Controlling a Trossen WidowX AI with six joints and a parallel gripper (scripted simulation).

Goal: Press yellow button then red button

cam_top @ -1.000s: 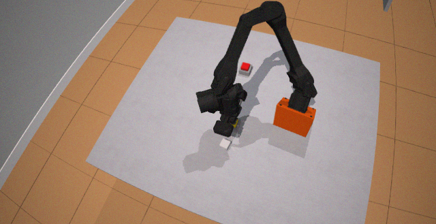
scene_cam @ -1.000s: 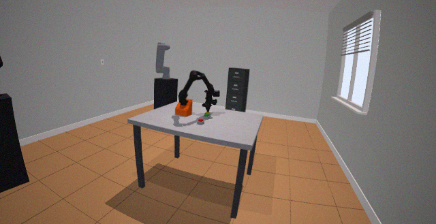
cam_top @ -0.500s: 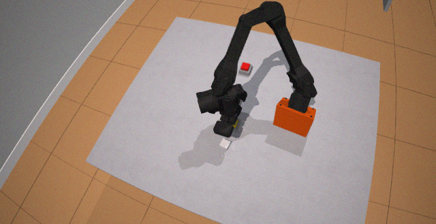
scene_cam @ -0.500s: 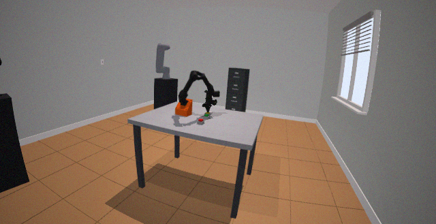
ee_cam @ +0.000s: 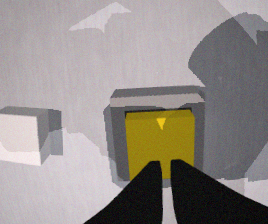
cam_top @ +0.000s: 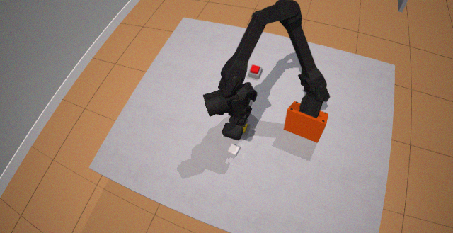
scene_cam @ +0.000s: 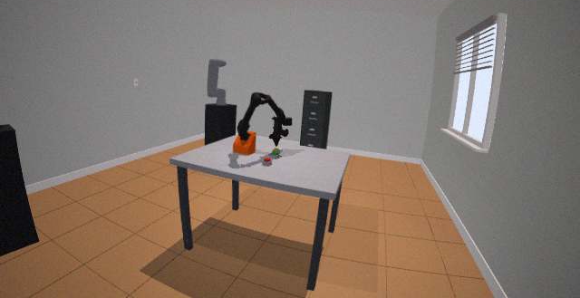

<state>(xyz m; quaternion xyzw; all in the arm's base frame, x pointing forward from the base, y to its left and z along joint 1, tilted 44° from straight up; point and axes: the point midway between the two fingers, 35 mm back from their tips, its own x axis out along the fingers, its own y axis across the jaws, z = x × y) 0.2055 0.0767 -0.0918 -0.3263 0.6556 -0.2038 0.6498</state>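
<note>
Right now the yellow button is 30 mm below my gripper tip. Round my gripper tip: green button (100 mm to the right, 40 mm ahead, 30 mm below); white block (90 mm to the left, 50 mm below, 10 mm behind); red button (260 mm to the right, 80 mm ahead, 30 mm below).
</note>
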